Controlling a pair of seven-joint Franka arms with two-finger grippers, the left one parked.
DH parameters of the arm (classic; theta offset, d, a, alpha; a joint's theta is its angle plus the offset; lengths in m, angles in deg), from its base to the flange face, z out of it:
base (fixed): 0 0 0 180
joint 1: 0 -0.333 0 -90
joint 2: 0 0 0 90
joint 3: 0 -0.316 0.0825 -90
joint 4: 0 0 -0.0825 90
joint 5: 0 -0.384 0 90
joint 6: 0 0 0.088 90
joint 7: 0 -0.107 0 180
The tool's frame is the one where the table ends.
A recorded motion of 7 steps. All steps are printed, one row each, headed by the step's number.
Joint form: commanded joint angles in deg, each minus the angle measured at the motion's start. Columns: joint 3, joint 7, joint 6, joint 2, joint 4, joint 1, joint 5.
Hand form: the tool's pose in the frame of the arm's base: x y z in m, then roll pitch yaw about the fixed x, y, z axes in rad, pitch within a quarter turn. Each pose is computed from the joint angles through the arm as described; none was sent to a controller.
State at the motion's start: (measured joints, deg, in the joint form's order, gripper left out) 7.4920 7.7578 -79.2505 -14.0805 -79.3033 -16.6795 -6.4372
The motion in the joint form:
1: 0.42 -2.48 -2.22 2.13 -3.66 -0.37 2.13
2: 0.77 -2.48 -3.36 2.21 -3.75 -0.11 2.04
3: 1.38 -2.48 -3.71 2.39 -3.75 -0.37 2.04
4: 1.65 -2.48 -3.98 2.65 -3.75 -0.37 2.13
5: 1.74 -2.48 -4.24 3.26 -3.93 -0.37 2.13
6: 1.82 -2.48 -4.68 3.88 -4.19 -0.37 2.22
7: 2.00 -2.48 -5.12 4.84 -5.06 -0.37 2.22
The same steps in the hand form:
1: 0.5858 0.1114 0.5510 -3.0724 0.2271 0.2616
2: 0.5889 0.1058 0.5524 -3.0740 0.2073 0.2496
3: 0.5895 0.1027 0.5548 -3.0767 0.1980 0.2429
4: 0.5895 0.0998 0.5579 -3.0795 0.1889 0.2377
5: 0.5877 0.0982 0.5631 -3.0793 0.1769 0.2359
6: 0.5860 0.0965 0.5679 -3.0808 0.1631 0.2339
7: 0.5825 0.0935 0.5714 -3.0795 0.1538 0.2302

